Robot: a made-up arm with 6 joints.
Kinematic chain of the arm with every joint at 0, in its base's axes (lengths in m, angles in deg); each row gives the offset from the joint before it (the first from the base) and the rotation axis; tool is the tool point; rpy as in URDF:
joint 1: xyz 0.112 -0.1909 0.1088 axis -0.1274 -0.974 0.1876
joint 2: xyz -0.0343 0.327 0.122 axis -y
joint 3: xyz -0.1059 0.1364 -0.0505 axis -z
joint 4: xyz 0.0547 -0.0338 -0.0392 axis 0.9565 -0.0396 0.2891
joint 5: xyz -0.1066 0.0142 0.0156 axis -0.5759 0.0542 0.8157
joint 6: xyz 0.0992 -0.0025 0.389 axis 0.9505 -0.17 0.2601
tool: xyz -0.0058 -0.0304 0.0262 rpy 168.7 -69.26 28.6
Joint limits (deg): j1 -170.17..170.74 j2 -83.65..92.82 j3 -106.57..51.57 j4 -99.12..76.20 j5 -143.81..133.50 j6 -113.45..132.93
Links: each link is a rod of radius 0.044 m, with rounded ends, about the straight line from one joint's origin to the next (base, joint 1, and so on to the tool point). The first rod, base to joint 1, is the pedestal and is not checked.
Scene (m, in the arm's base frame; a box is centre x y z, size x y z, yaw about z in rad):
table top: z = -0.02
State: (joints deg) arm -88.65 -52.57 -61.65 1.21 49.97 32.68
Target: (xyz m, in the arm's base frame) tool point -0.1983 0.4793 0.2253
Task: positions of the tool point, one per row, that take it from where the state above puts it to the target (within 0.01 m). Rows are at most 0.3 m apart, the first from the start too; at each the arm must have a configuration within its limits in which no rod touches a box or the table.
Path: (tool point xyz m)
1: 0.7395 0.2270 0.3271
2: 0.5984 0.2969 0.5266
3: 0.3718 0.3712 0.6295
4: 0.1197 0.4340 0.6044
5: -0.0894 0.4725 0.4561
6: -0.1983 0.4793 0.2253

